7 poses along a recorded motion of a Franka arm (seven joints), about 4.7 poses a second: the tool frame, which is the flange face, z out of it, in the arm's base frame.
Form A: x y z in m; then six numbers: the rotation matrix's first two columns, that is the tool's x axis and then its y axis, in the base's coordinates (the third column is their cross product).
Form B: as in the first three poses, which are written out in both.
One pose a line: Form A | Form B
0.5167 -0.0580 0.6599 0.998 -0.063 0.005 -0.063 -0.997 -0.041 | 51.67 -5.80 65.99 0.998 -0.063 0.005 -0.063 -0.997 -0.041
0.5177 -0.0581 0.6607 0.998 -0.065 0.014 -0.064 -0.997 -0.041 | 51.77 -5.81 66.07 0.998 -0.065 0.014 -0.064 -0.997 -0.041
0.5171 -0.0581 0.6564 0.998 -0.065 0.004 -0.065 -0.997 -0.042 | 51.71 -5.81 65.64 0.998 -0.065 0.004 -0.065 -0.997 -0.042
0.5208 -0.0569 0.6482 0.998 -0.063 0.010 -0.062 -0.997 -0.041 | 52.08 -5.69 64.82 0.998 -0.063 0.010 -0.062 -0.997 -0.041
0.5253 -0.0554 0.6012 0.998 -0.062 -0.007 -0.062 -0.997 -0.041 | 52.53 -5.54 60.12 0.998 -0.062 -0.007 -0.062 -0.997 -0.041
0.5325 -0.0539 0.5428 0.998 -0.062 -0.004 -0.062 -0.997 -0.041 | 53.25 -5.39 54.28 0.998 -0.062 -0.004 -0.062 -0.997 -0.041
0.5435 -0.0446 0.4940 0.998 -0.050 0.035 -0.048 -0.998 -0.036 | 54.35 -4.46 49.40 0.998 -0.050 0.035 -0.048 -0.998 -0.036
